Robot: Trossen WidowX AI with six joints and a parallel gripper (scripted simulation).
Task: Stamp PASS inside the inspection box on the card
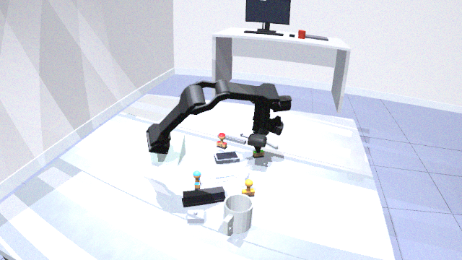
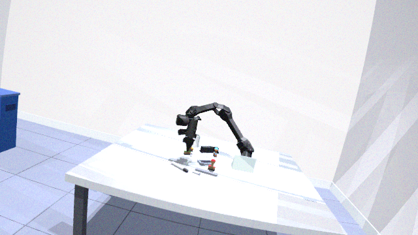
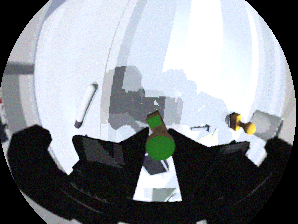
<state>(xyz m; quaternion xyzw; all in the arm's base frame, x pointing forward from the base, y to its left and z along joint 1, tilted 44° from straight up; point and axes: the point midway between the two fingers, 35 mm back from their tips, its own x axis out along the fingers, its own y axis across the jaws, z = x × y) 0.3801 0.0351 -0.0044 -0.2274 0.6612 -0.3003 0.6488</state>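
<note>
Right now my gripper tip is 120 mm past the ink pad, 50 mm above it and 10 mm to the right of it. The rest, counted from my gripper tip: red-knobbed stamp (160 mm behind, 100 mm to the left, 40 mm below); white card (140 mm to the right, 100 mm behind, 60 mm below); green-knobbed PASS stamp (right at my gripper tip).
</note>
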